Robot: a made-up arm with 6 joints.
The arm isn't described. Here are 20 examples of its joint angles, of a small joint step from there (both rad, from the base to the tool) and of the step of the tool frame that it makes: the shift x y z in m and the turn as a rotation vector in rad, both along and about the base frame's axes.
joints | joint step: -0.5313 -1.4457 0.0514 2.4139 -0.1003 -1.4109 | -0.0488 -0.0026 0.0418 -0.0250 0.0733 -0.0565
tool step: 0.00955 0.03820 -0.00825 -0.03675 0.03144 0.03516
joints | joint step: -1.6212 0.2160 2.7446 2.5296 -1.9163 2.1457 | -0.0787 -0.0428 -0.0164 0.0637 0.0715 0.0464
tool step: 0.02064 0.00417 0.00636 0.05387 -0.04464 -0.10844
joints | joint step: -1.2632 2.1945 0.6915 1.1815 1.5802 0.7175 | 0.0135 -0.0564 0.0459 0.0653 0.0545 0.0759
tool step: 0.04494 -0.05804 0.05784 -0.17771 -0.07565 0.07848
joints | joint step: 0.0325 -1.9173 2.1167 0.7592 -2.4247 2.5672 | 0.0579 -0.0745 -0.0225 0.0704 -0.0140 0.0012
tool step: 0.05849 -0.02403 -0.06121 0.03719 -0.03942 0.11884
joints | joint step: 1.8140 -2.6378 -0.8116 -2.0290 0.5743 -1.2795 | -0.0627 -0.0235 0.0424 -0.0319 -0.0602 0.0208
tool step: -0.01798 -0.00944 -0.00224 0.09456 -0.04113 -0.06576
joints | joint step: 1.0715 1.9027 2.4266 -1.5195 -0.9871 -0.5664 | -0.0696 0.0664 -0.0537 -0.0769 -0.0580 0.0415
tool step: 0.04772 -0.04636 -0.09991 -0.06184 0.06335 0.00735
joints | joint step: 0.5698 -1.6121 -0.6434 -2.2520 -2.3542 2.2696 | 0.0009 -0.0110 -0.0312 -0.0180 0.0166 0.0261
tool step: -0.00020 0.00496 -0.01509 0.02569 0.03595 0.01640
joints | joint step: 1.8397 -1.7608 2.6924 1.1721 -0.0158 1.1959 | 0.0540 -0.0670 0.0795 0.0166 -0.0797 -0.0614
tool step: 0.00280 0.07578 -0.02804 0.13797 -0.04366 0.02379
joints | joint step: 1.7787 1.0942 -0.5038 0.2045 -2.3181 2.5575 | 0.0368 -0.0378 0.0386 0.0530 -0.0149 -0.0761
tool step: -0.04357 0.02624 0.03485 0.08577 -0.04036 0.14128
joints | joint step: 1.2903 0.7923 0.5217 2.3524 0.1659 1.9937 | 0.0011 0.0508 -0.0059 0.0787 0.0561 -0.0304
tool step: -0.00470 0.02975 -0.06301 -0.10791 -0.00716 0.04794
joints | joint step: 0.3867 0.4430 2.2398 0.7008 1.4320 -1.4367 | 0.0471 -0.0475 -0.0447 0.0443 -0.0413 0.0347
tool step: -0.03714 -0.00193 0.01175 0.05547 0.03012 0.01052
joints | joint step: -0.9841 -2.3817 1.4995 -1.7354 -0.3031 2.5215 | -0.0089 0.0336 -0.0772 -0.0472 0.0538 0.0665
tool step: 0.00380 0.02969 0.06341 0.07365 0.07546 0.04531
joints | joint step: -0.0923 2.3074 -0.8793 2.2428 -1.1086 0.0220 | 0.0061 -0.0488 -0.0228 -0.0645 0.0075 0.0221
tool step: 0.02579 -0.00965 0.00846 -0.05464 -0.00081 0.01362
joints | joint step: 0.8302 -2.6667 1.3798 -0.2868 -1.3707 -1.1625 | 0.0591 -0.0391 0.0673 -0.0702 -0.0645 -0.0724
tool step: 0.06048 0.02134 -0.03105 -0.03904 -0.07988 0.01901
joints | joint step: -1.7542 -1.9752 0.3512 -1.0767 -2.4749 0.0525 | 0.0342 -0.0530 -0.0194 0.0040 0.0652 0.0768
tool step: -0.03200 -0.00194 -0.04480 -0.10430 0.03175 0.09699
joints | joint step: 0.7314 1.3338 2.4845 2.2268 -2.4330 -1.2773 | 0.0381 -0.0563 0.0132 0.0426 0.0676 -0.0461
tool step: -0.05721 -0.00158 0.03913 -0.03497 -0.10283 -0.00574
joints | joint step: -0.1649 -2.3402 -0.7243 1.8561 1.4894 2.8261 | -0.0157 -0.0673 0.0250 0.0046 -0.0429 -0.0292
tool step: 0.00710 0.01171 -0.06116 0.03543 -0.08393 -0.01278
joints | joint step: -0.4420 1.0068 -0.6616 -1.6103 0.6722 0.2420 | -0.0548 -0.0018 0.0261 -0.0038 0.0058 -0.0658
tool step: -0.00082 -0.02822 -0.00367 -0.04188 -0.05586 -0.10913
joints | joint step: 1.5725 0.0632 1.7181 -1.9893 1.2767 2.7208 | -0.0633 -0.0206 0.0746 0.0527 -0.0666 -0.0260
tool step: 0.02513 -0.04191 0.01624 0.14200 -0.05019 -0.11400
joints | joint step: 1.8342 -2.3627 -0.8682 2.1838 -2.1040 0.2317 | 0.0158 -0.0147 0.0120 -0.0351 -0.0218 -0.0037
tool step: 0.01683 -0.00611 -0.01005 0.03512 0.02879 0.04789
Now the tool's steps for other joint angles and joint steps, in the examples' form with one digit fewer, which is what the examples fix.
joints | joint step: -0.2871 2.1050 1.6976 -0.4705 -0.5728 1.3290 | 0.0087 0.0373 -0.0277 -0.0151 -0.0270 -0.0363
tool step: -0.0246 0.0176 -0.0432 0.0646 0.0835 -0.0155
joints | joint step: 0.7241 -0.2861 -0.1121 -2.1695 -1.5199 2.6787 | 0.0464 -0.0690 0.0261 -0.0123 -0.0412 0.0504
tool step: -0.0386 -0.0196 0.0231 0.1156 -0.1110 0.0538
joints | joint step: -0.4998 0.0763 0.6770 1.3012 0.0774 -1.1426 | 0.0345 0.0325 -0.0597 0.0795 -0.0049 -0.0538
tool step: 0.0631 -0.0023 -0.0179 0.0274 0.0954 0.0176
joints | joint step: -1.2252 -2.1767 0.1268 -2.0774 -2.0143 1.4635 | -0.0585 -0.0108 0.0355 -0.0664 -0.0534 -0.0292
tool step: 0.0465 0.0282 -0.0133 -0.0736 0.0596 -0.0604
